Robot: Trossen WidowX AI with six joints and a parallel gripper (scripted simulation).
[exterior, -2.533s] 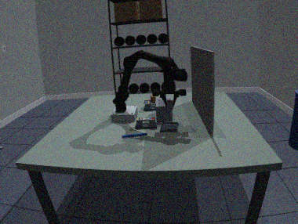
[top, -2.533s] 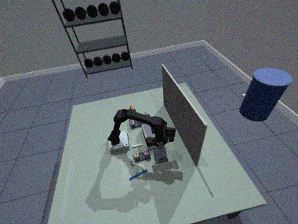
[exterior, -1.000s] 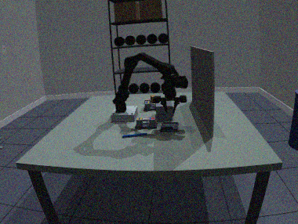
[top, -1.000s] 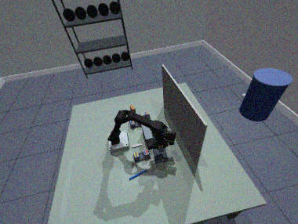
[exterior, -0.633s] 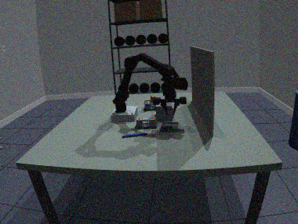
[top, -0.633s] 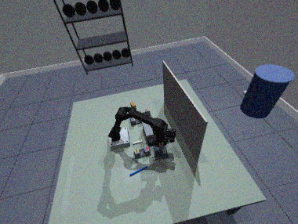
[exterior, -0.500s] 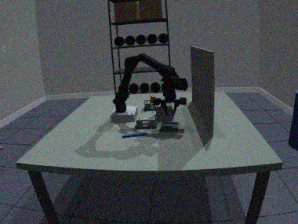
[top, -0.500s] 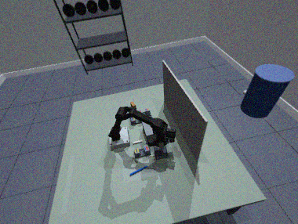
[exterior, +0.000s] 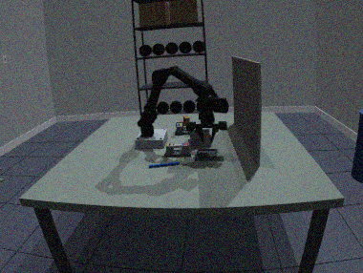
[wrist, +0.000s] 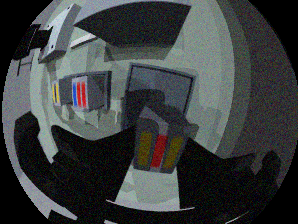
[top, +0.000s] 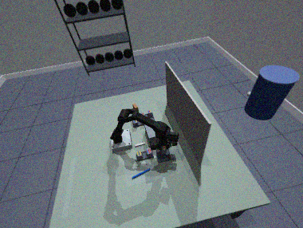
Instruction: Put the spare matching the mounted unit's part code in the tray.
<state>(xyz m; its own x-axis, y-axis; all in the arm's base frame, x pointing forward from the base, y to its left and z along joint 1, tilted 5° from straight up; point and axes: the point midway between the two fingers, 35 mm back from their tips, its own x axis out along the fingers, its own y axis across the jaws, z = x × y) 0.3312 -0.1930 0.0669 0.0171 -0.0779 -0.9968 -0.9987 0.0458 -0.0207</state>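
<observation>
The tray lies 6 cm below my gripper tip and 1 cm behind it. The rest, counted from my gripper tip: tall grey panel 20 cm to the left, 20 cm ahead, 16 cm above; spare 2 cm above.
</observation>
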